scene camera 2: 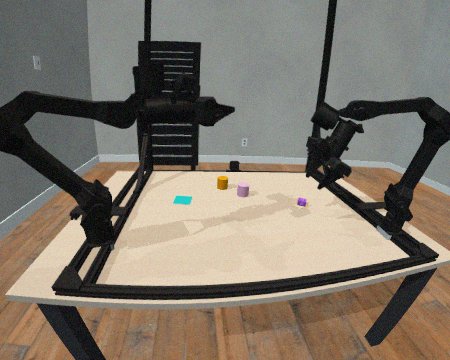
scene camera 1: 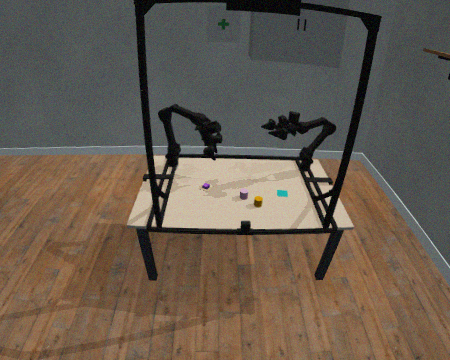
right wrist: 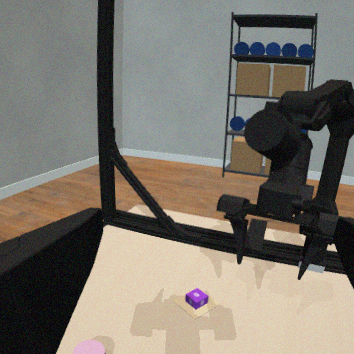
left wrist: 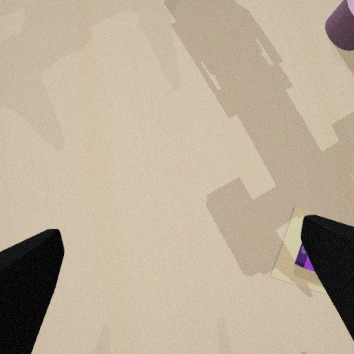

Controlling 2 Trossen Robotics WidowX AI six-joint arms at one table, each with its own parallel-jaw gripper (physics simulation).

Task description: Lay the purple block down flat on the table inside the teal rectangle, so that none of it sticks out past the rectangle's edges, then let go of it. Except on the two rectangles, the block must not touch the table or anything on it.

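Frame: origin at the left arm's base, x ahead, y left, z up, level; metres.
Seen in the pictures: left gripper, fingertip midpoint: (scene camera 2: 312,182) (scene camera 1: 215,156) (right wrist: 267,271) (left wrist: 183,235); right gripper, fingertip midpoint: (scene camera 2: 225,108) (scene camera 1: 264,129) (right wrist: 222,225); left arm's base at its link origin: (scene camera 2: 390,229) (scene camera 1: 172,164); right arm's base at its link origin: (scene camera 2: 100,239) (scene camera 1: 304,168).
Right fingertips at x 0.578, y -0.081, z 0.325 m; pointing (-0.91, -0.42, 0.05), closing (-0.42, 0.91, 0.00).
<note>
Pixels of each thing's top centre, then the offset from my right fingertips to it. "spot": a spot on its surface instead.
- purple block at its top centre: (left wrist: 324,255) (right wrist: 196,294) (scene camera 2: 302,200) (scene camera 1: 206,184) dz -0.325, dx -0.322, dy -0.128 m
- pale yellow rectangle at a spot on its surface: (left wrist: 283,266) spot: dz -0.343, dx -0.332, dy -0.097 m
- teal rectangle at a spot on its surface: (scene camera 2: 182,200) (scene camera 1: 282,192) spot: dz -0.343, dx +0.137, dy -0.127 m
- pink-purple cylinder at its top centre: (right wrist: 88,351) (scene camera 2: 243,184) (scene camera 1: 244,190) dz -0.298, dx -0.095, dy -0.198 m
- orange cylinder at its top centre: (scene camera 2: 222,177) (scene camera 1: 258,198) dz -0.299, dx -0.014, dy -0.260 m
The purple block (scene camera 1: 206,186) (scene camera 2: 301,202) (left wrist: 307,263) (right wrist: 196,298) lies flat on a pale yellow rectangle (left wrist: 283,266) (right wrist: 197,313). In the left wrist view a finger hides part of both. The teal rectangle (scene camera 1: 282,193) (scene camera 2: 182,200) lies bare on the table, at the right in scene camera 1. My left gripper (scene camera 1: 213,156) (scene camera 2: 315,180) (left wrist: 183,235) (right wrist: 267,271) is open and empty, fingers pointing down, above the table and off to one side of the block. My right gripper (scene camera 1: 266,130) (scene camera 2: 233,109) (right wrist: 222,225) is open and empty, high above the table.
A pink-purple cylinder (scene camera 1: 244,194) (scene camera 2: 243,190) (left wrist: 341,30) (right wrist: 90,347) and an orange cylinder (scene camera 1: 258,201) (scene camera 2: 222,183) stand between the block and the teal rectangle, nearer the front edge in scene camera 1. A black frame (scene camera 1: 200,231) (scene camera 2: 250,289) runs around the table.
</note>
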